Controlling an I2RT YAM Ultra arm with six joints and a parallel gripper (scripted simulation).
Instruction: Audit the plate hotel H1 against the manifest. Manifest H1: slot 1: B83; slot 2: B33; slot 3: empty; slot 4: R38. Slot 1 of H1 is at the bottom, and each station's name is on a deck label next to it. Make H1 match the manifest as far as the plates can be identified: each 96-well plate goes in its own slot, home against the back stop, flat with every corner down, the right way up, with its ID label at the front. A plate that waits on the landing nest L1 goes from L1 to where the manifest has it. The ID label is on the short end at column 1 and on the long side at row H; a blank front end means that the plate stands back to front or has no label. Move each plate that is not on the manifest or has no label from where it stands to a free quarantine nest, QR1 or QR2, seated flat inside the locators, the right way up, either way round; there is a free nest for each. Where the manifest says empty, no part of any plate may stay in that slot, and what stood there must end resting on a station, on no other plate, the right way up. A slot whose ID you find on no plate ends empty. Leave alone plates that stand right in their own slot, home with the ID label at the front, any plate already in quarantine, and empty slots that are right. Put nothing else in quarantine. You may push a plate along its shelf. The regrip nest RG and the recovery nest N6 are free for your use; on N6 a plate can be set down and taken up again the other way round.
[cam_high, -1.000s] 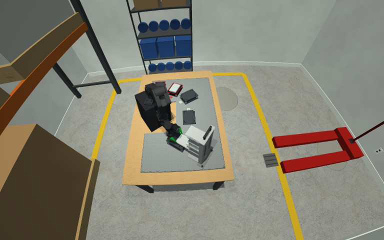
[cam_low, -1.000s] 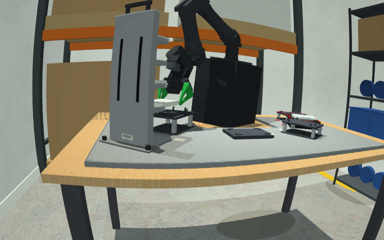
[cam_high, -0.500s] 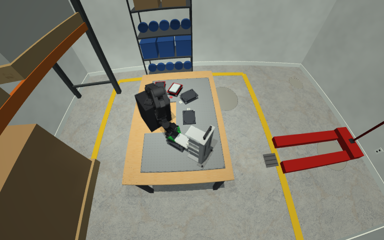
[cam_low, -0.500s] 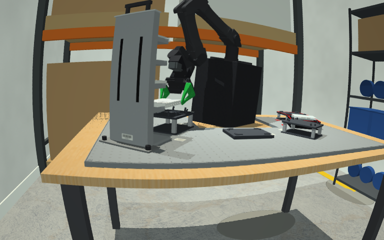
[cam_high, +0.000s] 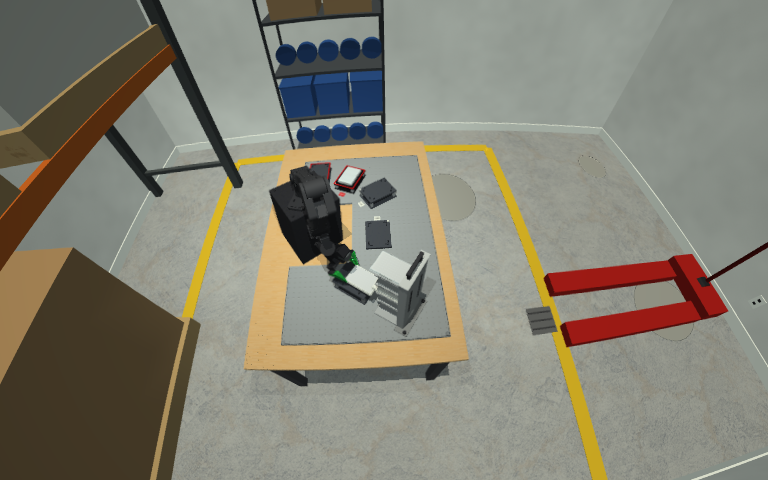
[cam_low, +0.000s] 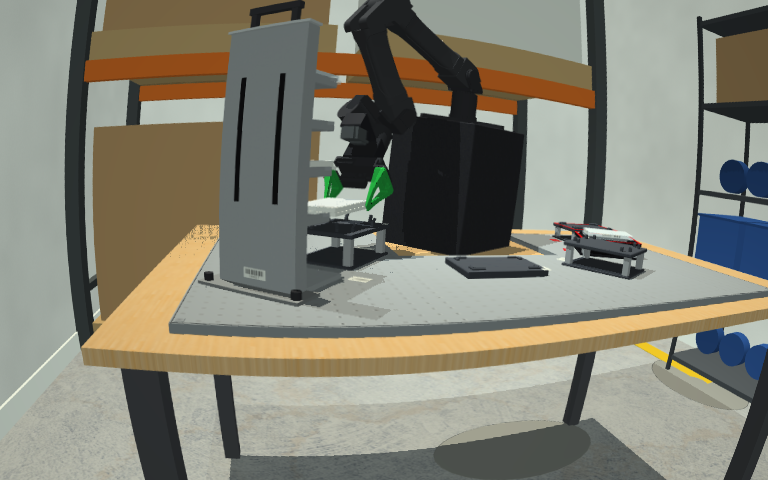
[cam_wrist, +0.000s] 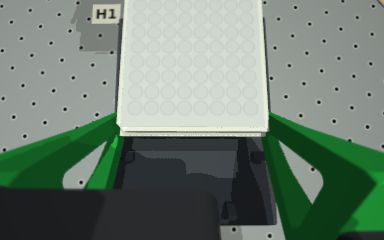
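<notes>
Now: hand 40 mm above the dark regrip nest, 10 mm to the left of it and 10 mm short of it. Round my hand: RG label (100 mm below, 80 mm behind, 30 mm to the left); then grey plate hotel H1 (250 mm ahead, 110 mm to the right, 90 mm above); then H1 deck label (170 mm ahead, 100 mm below, 30 mm to the left).
</notes>
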